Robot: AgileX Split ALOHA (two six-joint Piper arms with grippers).
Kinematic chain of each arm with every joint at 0, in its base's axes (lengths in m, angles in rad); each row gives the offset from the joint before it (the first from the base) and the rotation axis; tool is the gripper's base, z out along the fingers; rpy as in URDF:
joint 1: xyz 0 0 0.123 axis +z
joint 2: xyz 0 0 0 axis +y
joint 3: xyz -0.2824 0 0.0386 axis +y
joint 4: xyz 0.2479 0 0.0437 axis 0.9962 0 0.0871
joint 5: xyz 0 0 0 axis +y
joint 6: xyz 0.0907 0 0.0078 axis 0.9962 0 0.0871
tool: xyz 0 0 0 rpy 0 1.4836 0
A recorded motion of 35 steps. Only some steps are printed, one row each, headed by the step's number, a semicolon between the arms.
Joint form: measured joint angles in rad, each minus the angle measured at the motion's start. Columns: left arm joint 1, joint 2, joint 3, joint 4, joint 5, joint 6; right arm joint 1, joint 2, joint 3, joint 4, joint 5, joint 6.
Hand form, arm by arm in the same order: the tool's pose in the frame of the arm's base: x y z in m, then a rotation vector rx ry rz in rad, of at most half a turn. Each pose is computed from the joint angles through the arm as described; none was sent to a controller.
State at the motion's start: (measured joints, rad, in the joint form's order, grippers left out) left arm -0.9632 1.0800 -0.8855 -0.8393 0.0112 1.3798; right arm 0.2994 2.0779 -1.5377 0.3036 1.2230 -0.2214
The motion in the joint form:
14: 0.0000 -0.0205 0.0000 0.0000 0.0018 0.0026; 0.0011 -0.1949 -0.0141 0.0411 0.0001 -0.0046
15: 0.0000 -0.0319 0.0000 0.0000 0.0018 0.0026; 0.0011 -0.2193 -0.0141 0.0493 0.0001 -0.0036
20: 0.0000 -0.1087 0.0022 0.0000 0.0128 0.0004; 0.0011 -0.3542 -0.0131 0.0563 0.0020 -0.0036
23: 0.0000 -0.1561 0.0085 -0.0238 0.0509 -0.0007; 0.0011 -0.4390 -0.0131 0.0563 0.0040 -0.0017
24: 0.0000 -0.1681 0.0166 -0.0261 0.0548 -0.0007; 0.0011 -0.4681 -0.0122 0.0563 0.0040 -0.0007
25: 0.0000 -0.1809 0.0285 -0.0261 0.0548 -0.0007; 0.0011 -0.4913 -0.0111 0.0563 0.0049 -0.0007
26: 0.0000 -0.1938 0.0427 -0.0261 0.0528 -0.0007; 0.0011 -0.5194 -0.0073 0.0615 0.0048 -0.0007
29: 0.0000 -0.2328 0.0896 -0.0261 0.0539 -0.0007; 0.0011 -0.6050 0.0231 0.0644 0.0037 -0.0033
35: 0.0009 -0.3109 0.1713 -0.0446 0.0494 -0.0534; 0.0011 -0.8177 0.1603 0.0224 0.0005 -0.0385
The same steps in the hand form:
14: 0.1350 -0.1958 0.3795 1.1520 1.2180 -0.3256; 0.3569 0.1409 0.2549 -0.6346 2.9417 0.5066
15: 0.1333 -0.1934 0.3822 1.1442 1.2097 -0.3270; 0.3536 0.1406 0.2645 -0.6301 2.9164 0.5180
20: 0.1209 -0.1769 0.3981 1.1020 1.1574 -0.3432; 0.3317 0.1344 0.3141 -0.6320 2.7805 0.5243
23: 0.1113 -0.1677 0.4035 1.0955 1.1442 -0.3868; 0.3149 0.1292 0.3436 -0.6318 2.6966 0.5217
24: 0.1093 -0.1653 0.4030 1.0952 1.1428 -0.3910; 0.3086 0.1272 0.3531 -0.6308 2.6684 0.5207
25: 0.1074 -0.1627 0.4014 1.0946 1.1421 -0.3911; 0.3033 0.1256 0.3604 -0.6314 2.6467 0.5198
26: 0.1058 -0.1601 0.3992 1.0936 1.1429 -0.3900; 0.2965 0.1239 0.3685 -0.6303 2.6211 0.5258
29: 0.1005 -0.1526 0.3905 1.0999 1.1489 -0.3897; 0.2748 0.1175 0.3864 -0.6326 2.5624 0.5260
35: 0.0906 -0.1377 0.3765 1.0586 1.1921 -0.4425; 0.2194 0.0967 0.4029 -0.6792 2.4733 0.4519

